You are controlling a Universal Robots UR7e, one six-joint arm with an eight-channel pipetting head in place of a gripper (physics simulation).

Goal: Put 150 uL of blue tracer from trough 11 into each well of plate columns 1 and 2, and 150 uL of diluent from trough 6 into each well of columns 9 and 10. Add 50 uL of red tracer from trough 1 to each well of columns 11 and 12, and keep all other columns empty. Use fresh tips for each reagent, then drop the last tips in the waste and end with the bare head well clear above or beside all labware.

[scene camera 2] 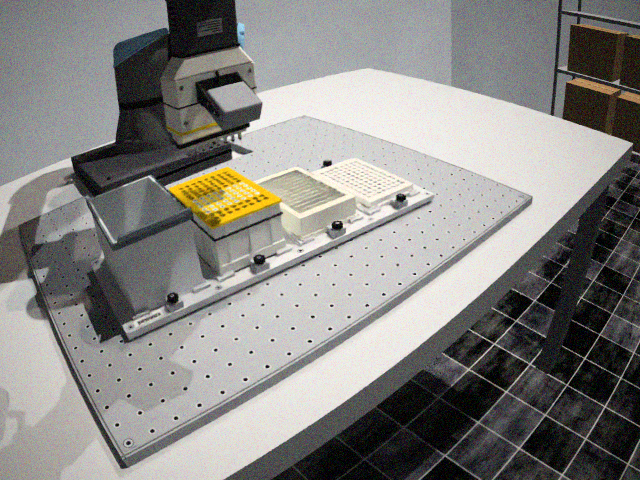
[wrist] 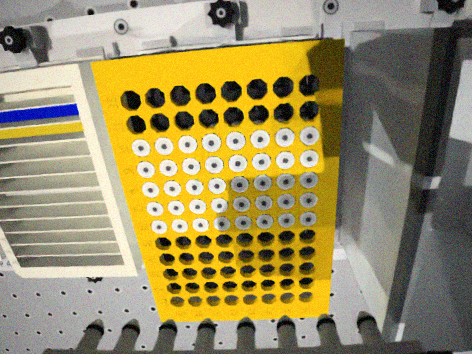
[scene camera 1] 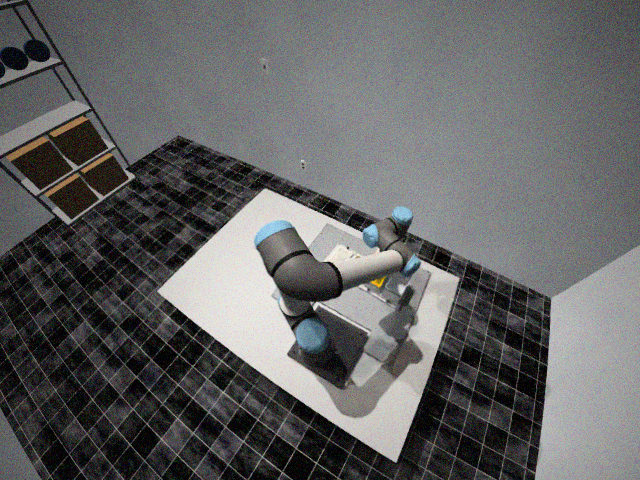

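My pipetting head (scene camera 2: 233, 137) (wrist: 245, 324) has bare nozzles with no tips. It hangs just beyond the rack's far edge in scene camera 2, low and close to it. The yellow-topped tip rack (scene camera 2: 248, 242) (wrist: 200, 62) (scene camera 1: 378, 282) has two empty rows at the top of the wrist view, several full rows of white tips in the middle and several empty rows nearest the nozzles. The trough block (scene camera 2: 320, 212) (wrist: 106, 182) shows a blue liquid (wrist: 40, 112) beside a yellow one (wrist: 40, 131). The white well plate (scene camera 2: 392, 192) stands beyond it; its well contents cannot be made out.
The grey waste bin (scene camera 2: 149, 258) (wrist: 385, 125) stands right beside the tip rack, on the side away from the troughs. Black knobs (scene camera 2: 258, 259) (wrist: 221, 12) stand along the white rail (scene camera 2: 227, 289). The arm's dark base plate (scene camera 2: 155, 165) lies behind the labware.
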